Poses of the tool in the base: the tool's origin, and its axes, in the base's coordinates. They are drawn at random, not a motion.
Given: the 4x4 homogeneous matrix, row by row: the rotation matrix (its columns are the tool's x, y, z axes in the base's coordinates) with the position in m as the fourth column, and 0 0 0 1 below. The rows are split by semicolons.
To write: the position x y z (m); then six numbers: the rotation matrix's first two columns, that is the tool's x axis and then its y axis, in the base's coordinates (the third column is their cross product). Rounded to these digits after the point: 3 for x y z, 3 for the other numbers.
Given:
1: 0.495, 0.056, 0.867, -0.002; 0.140, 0.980, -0.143, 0.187; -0.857, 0.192, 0.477, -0.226; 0, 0, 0, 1
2: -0.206, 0.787, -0.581, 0.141; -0.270, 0.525, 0.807, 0.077; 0.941, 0.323, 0.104, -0.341; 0, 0, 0, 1
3: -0.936, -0.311, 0.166, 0.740; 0.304, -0.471, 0.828, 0.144; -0.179, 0.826, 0.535, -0.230; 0, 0, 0, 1
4: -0.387, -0.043, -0.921, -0.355; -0.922, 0.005, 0.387, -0.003; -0.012, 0.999, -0.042, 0.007; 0, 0, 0, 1
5: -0.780, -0.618, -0.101, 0.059; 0.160, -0.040, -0.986, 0.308; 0.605, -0.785, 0.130, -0.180; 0, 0, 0, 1
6: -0.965, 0.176, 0.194, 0.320; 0.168, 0.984, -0.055, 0.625; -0.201, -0.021, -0.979, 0.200; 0, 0, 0, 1
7: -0.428, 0.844, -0.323, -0.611; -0.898, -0.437, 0.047, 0.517; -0.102, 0.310, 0.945, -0.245; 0, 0, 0, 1
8: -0.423, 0.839, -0.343, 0.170; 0.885, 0.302, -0.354, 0.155; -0.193, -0.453, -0.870, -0.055; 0, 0, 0, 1
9: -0.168, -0.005, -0.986, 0.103; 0.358, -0.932, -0.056, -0.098; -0.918, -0.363, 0.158, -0.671; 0, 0, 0, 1
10: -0.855, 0.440, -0.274, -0.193; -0.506, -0.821, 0.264, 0.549; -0.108, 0.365, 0.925, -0.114; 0, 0, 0, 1
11: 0.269, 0.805, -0.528, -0.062; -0.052, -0.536, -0.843, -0.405; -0.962, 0.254, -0.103, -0.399; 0, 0, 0, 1
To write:
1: -0.002, 0.187, -0.226, 0.495, 0.140, -0.857, 0.056, 0.980, 0.192
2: 0.141, 0.077, -0.341, -0.206, -0.270, 0.941, 0.787, 0.525, 0.323
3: 0.740, 0.144, -0.230, -0.936, 0.304, -0.179, -0.311, -0.471, 0.826
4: -0.355, -0.003, 0.007, -0.387, -0.922, -0.012, -0.043, 0.005, 0.999
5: 0.059, 0.308, -0.180, -0.780, 0.160, 0.605, -0.618, -0.040, -0.785
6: 0.320, 0.625, 0.200, -0.965, 0.168, -0.201, 0.176, 0.984, -0.021
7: -0.611, 0.517, -0.245, -0.428, -0.898, -0.102, 0.844, -0.437, 0.310
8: 0.170, 0.155, -0.055, -0.423, 0.885, -0.193, 0.839, 0.302, -0.453
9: 0.103, -0.098, -0.671, -0.168, 0.358, -0.918, -0.005, -0.932, -0.363
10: -0.193, 0.549, -0.114, -0.855, -0.506, -0.108, 0.440, -0.821, 0.365
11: -0.062, -0.405, -0.399, 0.269, -0.052, -0.962, 0.805, -0.536, 0.254
